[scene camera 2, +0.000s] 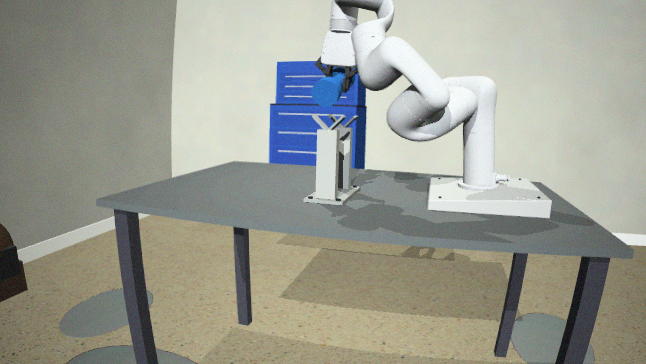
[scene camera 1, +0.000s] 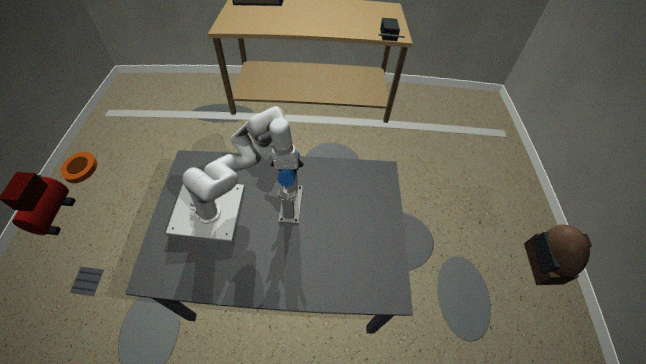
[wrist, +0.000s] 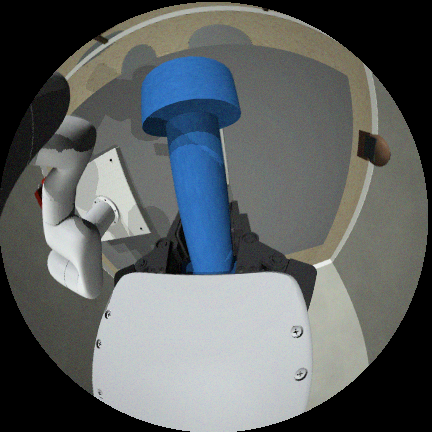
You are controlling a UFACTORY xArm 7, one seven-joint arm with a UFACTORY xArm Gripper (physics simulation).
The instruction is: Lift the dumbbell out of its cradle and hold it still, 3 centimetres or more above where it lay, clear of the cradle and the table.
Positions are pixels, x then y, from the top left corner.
Labels:
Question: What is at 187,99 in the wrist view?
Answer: A blue dumbbell.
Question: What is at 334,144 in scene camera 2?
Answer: A pale cradle.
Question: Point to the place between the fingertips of my gripper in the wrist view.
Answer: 210,215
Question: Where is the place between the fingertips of my gripper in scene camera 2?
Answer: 336,91

